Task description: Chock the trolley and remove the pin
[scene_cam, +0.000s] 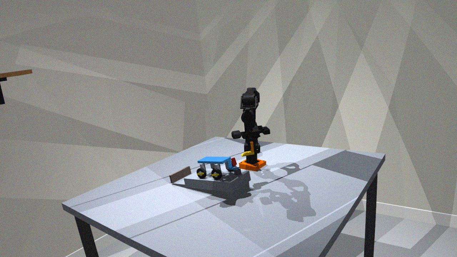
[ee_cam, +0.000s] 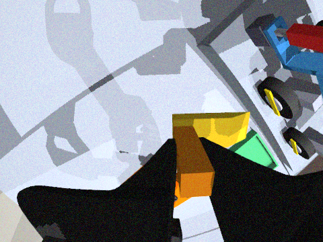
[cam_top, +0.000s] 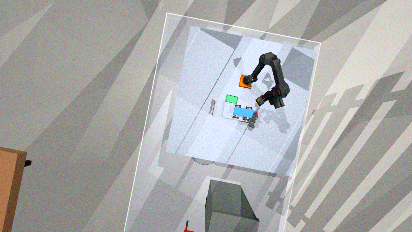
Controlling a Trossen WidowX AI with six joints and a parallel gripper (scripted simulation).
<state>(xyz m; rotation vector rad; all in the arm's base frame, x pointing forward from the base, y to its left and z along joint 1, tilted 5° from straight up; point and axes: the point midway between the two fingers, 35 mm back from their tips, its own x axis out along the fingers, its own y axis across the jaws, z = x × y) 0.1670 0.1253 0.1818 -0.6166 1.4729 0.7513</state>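
Now: gripper tip 20 mm short of the yellow chock, 10 mm to the left of it and 10 mm above it. The rest, counted from my gripper tip: grey ramp 160 mm ahead, 130 mm below, 120 mm to the right; then red-headed stop pin 130 mm ahead, 40 mm below; then blue trolley 160 mm ahead, 110 mm to the right, 60 mm below.
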